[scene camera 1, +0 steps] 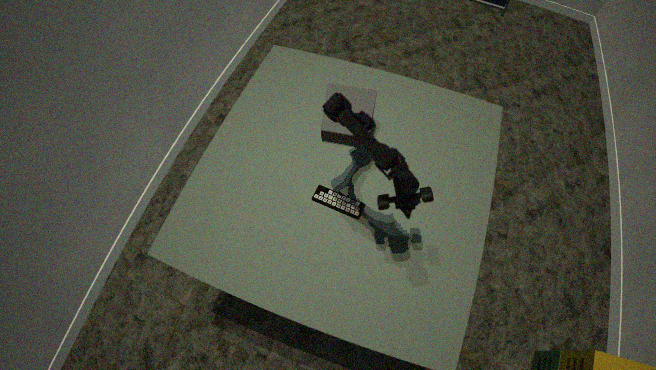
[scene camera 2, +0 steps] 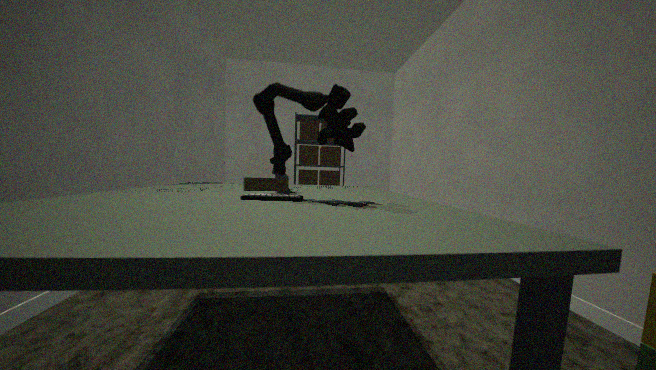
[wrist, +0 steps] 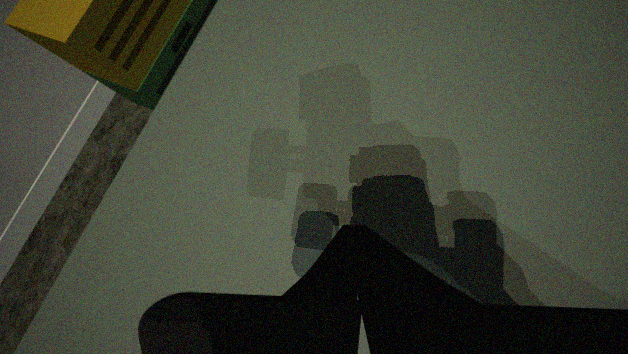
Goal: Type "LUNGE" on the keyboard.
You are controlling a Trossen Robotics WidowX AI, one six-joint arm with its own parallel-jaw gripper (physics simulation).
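The keyboard is a small black slab with rows of white keys. It lies flat on the table, near its middle in the scene camera 1 view, and part of the arm's shadow falls on its right end. It does not show in the wrist view. My gripper is shut, with nothing between its fingers. It hangs high above the table, to the right of the keyboard in both scene views and apart from it. The letters on the keys are too small to read.
The pale table bears a low box-shaped base under the arm, behind the keyboard. Yellow and green crates stand beyond the table's edge. A shelf rack stands far behind.
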